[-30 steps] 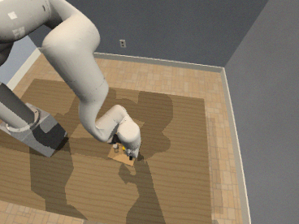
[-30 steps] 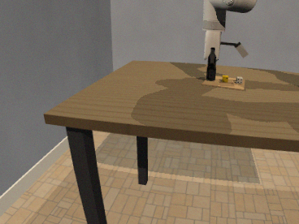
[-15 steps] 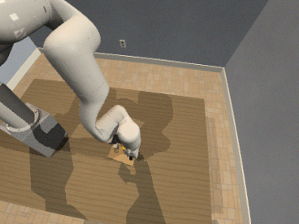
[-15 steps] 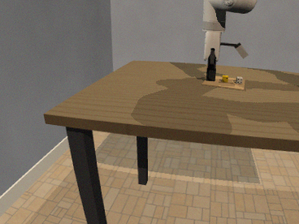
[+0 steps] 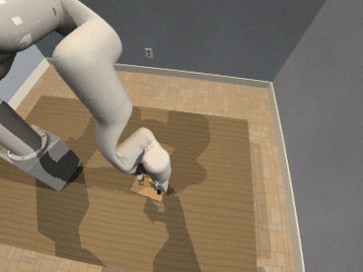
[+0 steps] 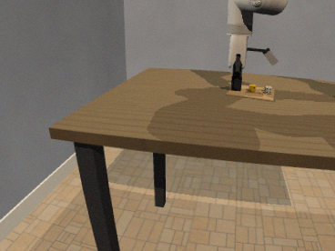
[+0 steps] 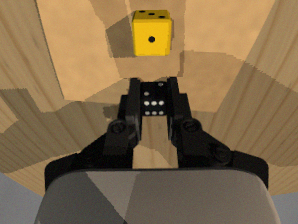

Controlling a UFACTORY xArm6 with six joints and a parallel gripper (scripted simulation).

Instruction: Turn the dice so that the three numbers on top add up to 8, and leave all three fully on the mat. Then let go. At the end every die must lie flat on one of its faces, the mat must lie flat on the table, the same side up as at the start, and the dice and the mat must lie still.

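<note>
My gripper is now 10 mm above the black die. From my hand the other things lie so: tan mat (50 mm behind, 10 mm to the right, 20 mm below); white die (100 mm behind, 10 mm to the right, 10 mm below); yellow die (50 mm behind, 10 mm to the right, 10 mm below).
</note>
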